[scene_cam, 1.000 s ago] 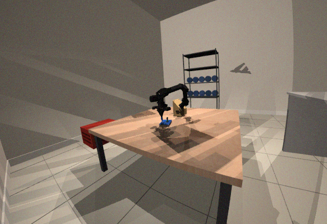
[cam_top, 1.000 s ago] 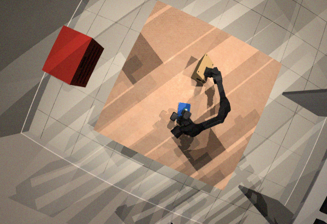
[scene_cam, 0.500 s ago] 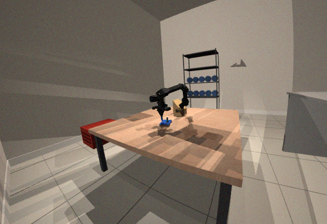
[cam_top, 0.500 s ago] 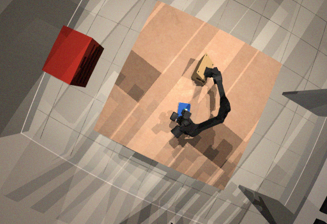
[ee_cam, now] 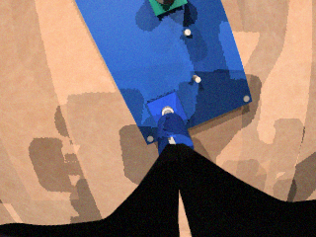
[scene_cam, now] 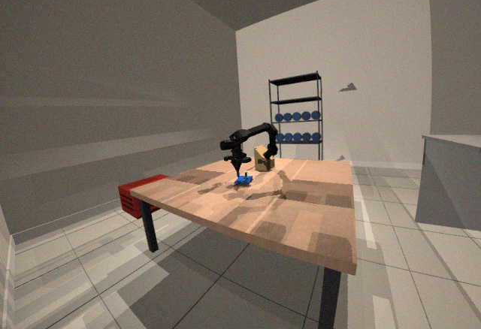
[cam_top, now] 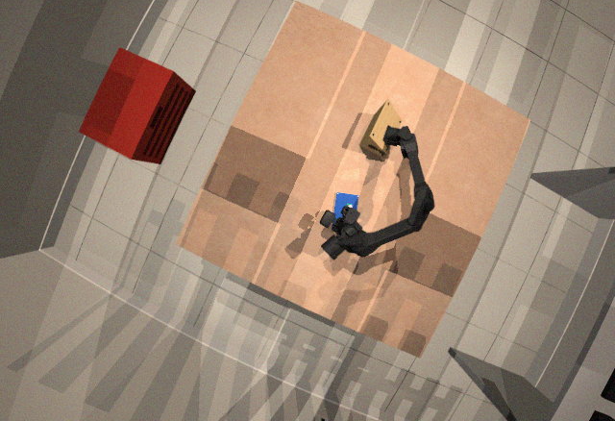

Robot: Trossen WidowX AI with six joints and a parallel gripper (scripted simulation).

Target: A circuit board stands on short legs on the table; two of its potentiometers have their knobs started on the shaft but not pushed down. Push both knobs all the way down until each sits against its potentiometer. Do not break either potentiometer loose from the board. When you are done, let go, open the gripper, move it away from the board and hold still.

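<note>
Right now my gripper tip is 9 cm past the grey knob, 2 cm to the right of it and 4 cm above it. Also, from my gripper tip: green potentiometer: 9 cm behind, 2 cm to the left, 5 cm below; dark knob: 1 cm below.
</note>
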